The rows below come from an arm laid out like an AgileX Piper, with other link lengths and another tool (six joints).
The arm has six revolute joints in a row. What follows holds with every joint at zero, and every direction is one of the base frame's.
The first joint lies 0.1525 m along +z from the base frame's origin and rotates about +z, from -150 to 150 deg.
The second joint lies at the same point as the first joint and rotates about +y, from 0 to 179.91 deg.
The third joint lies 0.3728 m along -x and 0.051 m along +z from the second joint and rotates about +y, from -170 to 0 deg.
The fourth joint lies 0.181 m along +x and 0.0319 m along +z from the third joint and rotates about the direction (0.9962, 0, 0.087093), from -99.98 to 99.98 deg.
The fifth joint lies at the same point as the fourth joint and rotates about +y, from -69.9 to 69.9 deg.
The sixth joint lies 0.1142 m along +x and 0.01 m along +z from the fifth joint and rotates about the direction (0.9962, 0, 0.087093), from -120 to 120 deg.
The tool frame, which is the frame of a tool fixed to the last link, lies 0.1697 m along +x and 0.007 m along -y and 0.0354 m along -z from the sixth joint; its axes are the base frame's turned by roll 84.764, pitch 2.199 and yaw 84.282 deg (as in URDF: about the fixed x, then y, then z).
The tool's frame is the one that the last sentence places.
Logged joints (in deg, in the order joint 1, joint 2, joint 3, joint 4, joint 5, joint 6), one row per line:
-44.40 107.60 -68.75 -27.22 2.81 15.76
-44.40 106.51 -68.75 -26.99 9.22 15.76
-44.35 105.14 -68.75 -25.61 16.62 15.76
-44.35 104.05 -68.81 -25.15 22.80 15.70
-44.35 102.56 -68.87 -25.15 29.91 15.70
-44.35 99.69 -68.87 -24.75 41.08 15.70
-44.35 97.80 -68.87 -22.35 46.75 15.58
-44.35 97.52 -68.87 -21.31 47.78 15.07
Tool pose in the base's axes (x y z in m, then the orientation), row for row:
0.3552 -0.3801 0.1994 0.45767 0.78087 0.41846 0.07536
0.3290 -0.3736 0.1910 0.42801 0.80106 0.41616 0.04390
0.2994 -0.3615 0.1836 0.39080 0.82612 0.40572 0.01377
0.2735 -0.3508 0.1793 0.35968 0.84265 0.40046 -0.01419
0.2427 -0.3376 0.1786 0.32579 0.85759 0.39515 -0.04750
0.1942 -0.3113 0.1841 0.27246 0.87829 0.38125 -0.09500
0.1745 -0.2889 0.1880 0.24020 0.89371 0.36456 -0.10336
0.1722 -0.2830 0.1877 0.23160 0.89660 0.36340 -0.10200
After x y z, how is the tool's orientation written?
As a quaternion, w x y z.
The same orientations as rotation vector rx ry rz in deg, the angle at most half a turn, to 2 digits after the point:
110.24 59.08 10.64
114.62 59.55 6.28
120.26 59.06 2.00
124.48 59.16 -2.10
128.78 59.34 -7.13
135.44 58.79 -14.65
140.13 57.16 -16.21
141.21 57.24 -16.07

